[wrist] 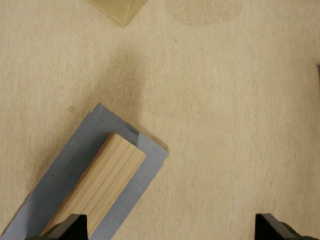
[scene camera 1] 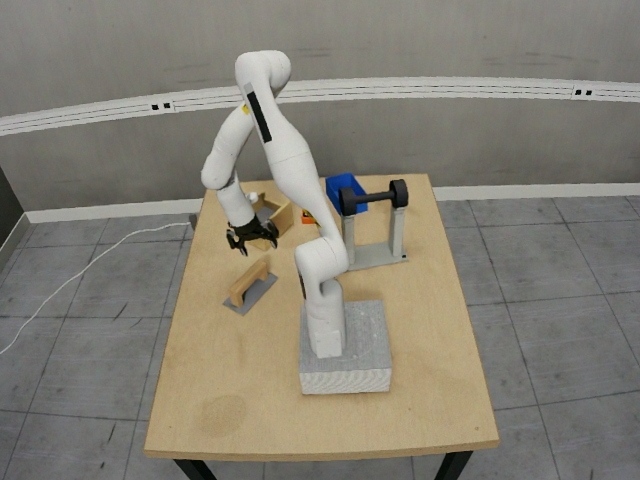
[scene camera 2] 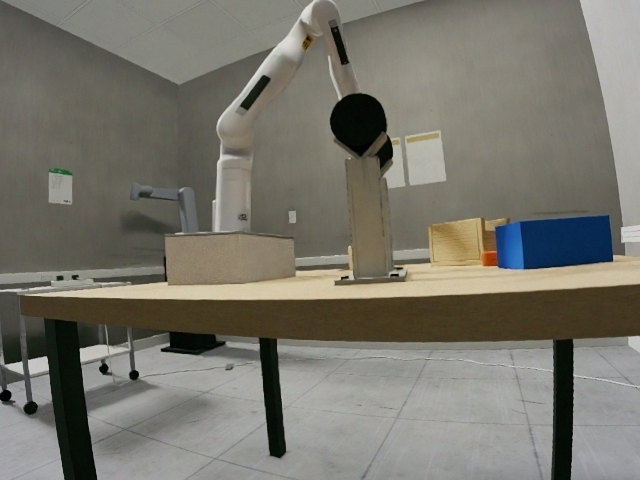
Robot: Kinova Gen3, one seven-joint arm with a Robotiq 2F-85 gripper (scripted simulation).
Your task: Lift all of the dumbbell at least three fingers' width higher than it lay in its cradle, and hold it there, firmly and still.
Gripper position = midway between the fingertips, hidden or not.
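Note:
Scene camera 1 shows the gripper [scene camera 1: 261, 250] along with a black dumbbell [scene camera 1: 398, 193] and a wooden box [scene camera 1: 282, 217]. In scene camera 2 the dumbbell [scene camera 2: 356, 120] appears again, and so does the box [scene camera 2: 461, 243]. For the wrist view, the dumbbell is out of frame.

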